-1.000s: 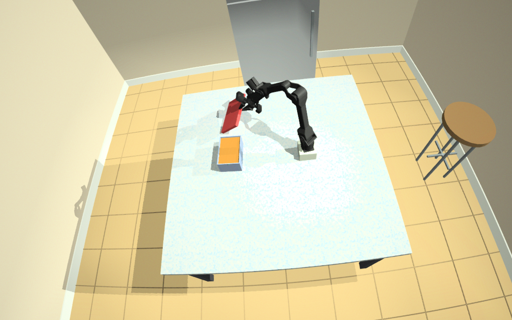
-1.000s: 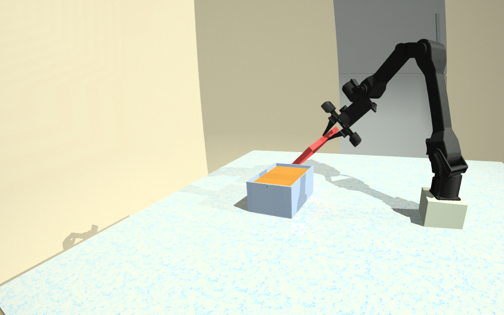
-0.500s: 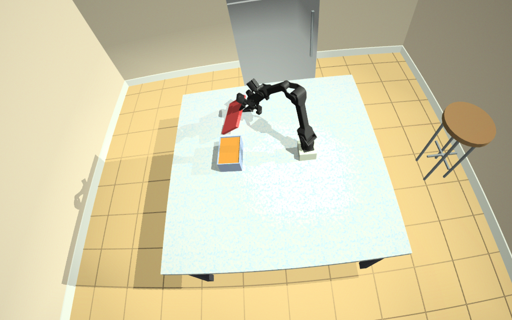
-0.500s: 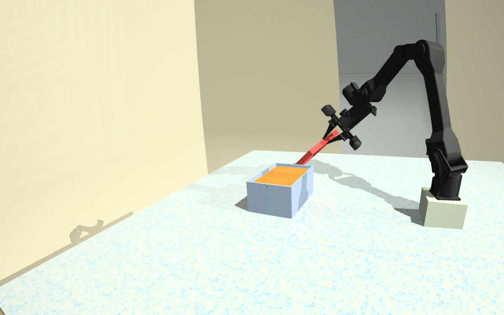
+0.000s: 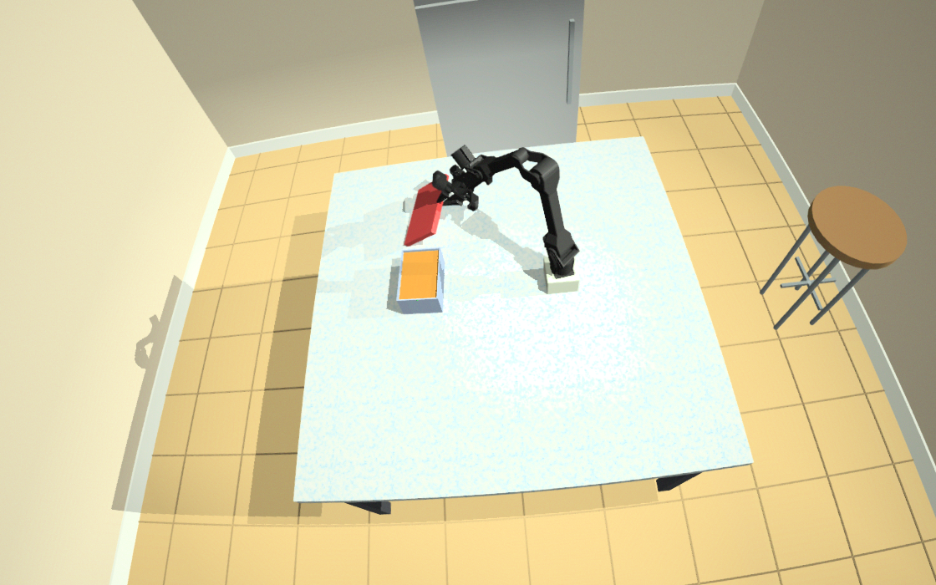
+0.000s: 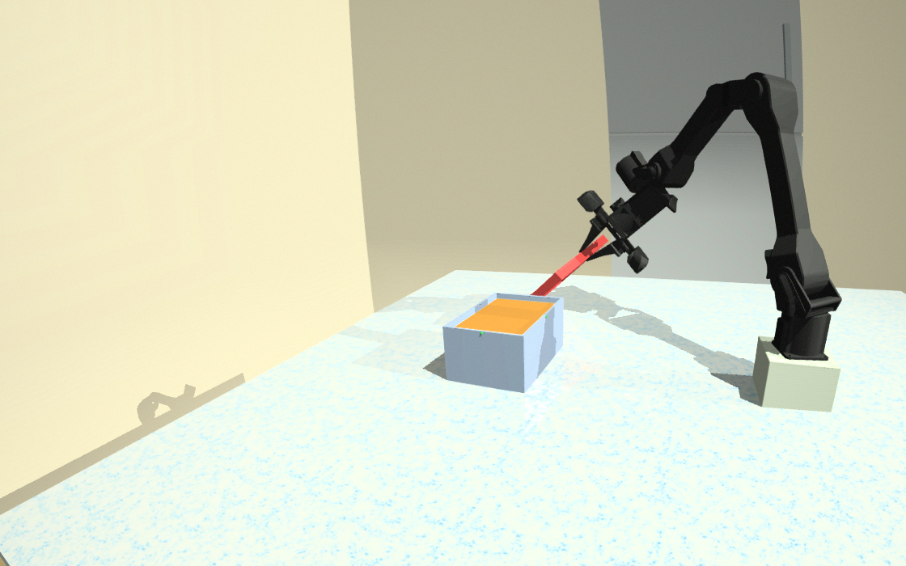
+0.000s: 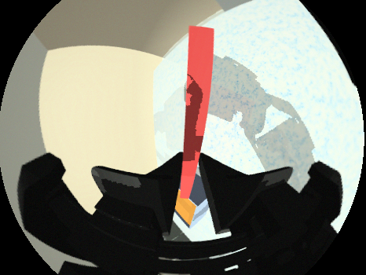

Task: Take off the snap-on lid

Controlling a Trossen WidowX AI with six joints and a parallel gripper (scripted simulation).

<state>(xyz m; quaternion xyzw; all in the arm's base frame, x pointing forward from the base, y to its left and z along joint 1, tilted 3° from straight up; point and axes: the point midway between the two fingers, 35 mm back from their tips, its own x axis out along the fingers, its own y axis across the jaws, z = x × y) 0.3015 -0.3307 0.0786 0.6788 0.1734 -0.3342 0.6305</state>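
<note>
My gripper tip is 50 mm short of the red lid, 50 mm above it and 30 mm to the left of it. The rest, counted from my gripper tip: storage box (230 mm to the left, 120 mm ahead, 90 mm below).
</note>
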